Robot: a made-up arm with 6 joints. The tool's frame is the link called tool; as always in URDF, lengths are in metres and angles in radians. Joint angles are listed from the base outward.
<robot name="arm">
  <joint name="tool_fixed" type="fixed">
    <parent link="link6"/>
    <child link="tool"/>
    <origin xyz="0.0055 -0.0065 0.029" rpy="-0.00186 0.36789 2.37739"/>
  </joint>
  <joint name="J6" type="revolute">
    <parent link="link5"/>
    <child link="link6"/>
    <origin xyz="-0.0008 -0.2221 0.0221"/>
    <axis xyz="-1 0 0"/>
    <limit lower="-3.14" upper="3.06"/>
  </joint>
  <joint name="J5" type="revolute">
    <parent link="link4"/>
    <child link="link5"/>
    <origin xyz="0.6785 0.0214 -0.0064"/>
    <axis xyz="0 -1 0"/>
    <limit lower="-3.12" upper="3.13"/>
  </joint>
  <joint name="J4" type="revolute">
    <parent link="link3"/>
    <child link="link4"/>
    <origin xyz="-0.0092 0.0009 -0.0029"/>
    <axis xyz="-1 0 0"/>
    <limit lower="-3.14" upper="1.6"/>
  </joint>
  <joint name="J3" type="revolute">
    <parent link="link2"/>
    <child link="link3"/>
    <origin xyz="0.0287 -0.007 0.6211"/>
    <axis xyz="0 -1 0"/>
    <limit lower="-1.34" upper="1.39"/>
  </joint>
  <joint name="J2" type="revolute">
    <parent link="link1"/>
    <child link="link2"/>
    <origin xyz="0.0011 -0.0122 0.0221"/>
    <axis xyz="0 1 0"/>
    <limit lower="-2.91" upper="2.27"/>
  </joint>
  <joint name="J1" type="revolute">
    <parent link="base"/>
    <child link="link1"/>
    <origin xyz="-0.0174 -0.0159 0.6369"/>
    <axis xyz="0 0 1"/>
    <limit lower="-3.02" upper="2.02"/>
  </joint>
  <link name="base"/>
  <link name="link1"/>
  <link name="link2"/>
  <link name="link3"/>
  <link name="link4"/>
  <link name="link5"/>
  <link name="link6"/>
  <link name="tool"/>
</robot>
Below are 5 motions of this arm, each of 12 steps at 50 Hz.
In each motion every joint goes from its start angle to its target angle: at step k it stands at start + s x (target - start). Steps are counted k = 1, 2, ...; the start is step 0. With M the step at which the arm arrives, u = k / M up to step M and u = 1 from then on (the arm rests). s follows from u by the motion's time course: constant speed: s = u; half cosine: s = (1 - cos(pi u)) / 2; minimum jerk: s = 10 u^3 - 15 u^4 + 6 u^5.
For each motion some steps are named. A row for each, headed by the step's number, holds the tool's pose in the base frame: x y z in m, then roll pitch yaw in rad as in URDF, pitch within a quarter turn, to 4 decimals.
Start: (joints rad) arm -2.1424 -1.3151 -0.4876 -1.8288 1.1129 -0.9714
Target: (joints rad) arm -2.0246 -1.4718 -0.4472 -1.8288 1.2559 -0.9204
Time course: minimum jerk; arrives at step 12
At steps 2, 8, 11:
2: 0.0034 -0.0354 1.1636 3.0811 -0.0713 0.7213
8: 0.0415 0.0312 1.1756 2.9914 -0.0093 0.7434
11: 0.0501 0.0509 1.1770 2.9646 0.0056 0.7508

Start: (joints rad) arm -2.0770 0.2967 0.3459 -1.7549 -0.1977 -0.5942
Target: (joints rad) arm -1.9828 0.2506 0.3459 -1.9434 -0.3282 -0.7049
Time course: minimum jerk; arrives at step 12
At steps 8, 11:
8: -0.3670 -0.8360 1.0866 -2.4822 -0.5574 1.8314
11: -0.3409 -0.8433 1.0968 -2.5231 -0.5105 1.9044

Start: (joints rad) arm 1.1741 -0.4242 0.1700 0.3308 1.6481 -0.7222
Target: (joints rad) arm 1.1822 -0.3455 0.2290 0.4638 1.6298 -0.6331
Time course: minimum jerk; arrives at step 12
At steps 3, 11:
3: 0.2963 0.1350 1.6468 -3.0351 0.9134 2.0036
11: 0.2973 0.1726 1.6722 -3.0962 0.9486 1.8331

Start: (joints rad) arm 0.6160 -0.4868 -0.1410 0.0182 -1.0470 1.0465
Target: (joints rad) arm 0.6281 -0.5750 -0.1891 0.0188 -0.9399 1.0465
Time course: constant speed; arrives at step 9
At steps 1, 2, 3, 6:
1: 0.4158 0.0502 1.4725 1.2147 0.1470 -2.5400
2: 0.4101 0.0467 1.4731 1.2146 0.1634 -2.5385
3: 0.4043 0.0432 1.4737 1.2145 0.1797 -2.5370
6: 0.3871 0.0328 1.4750 1.2142 0.2288 -2.5325

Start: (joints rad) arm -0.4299 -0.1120 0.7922 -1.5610 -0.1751 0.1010
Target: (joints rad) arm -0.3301 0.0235 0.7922 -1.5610 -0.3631 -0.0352
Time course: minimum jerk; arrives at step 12
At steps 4, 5, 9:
4: 0.4858 -0.3029 1.6734 -1.4067 0.1786 2.4666
5: 0.5083 -0.3032 1.6632 -1.3933 0.1583 2.5129
9: 0.5976 -0.2978 1.6179 -1.3507 0.0672 2.6956

